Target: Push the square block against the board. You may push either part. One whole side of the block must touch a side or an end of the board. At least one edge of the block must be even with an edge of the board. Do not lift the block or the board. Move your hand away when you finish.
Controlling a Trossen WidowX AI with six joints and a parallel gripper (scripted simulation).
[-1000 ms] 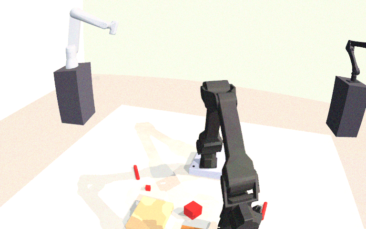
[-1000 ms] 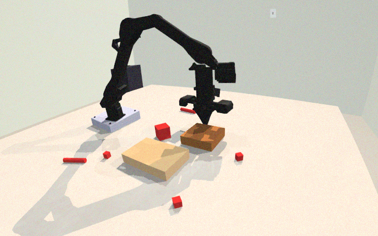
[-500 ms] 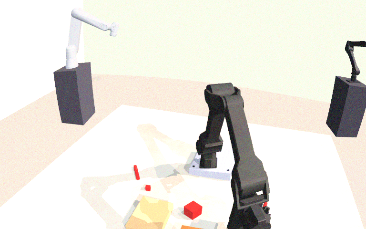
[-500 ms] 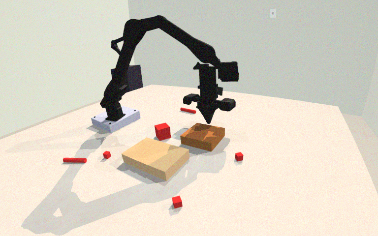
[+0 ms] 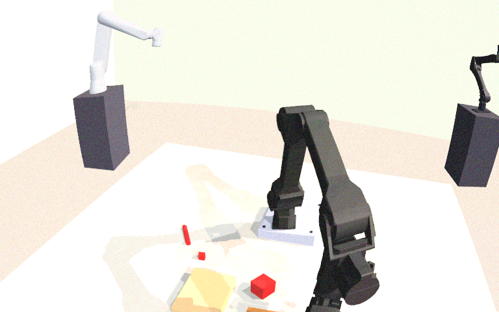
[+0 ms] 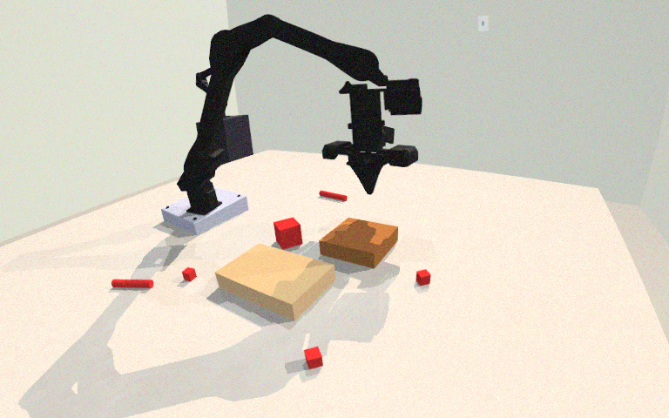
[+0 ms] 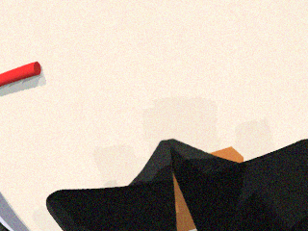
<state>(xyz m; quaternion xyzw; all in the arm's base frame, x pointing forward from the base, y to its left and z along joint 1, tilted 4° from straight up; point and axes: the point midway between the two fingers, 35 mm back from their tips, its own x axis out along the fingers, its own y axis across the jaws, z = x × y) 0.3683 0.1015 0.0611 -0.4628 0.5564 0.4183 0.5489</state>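
Right now the square block is 10 mm ahead of my gripper tip, 110 mm to the right of it and 50 mm below it. Also, from my gripper tip: board: 70 mm behind, 260 mm to the right, 50 mm below; then red cube: 120 mm behind, 130 mm to the right, 40 mm below.
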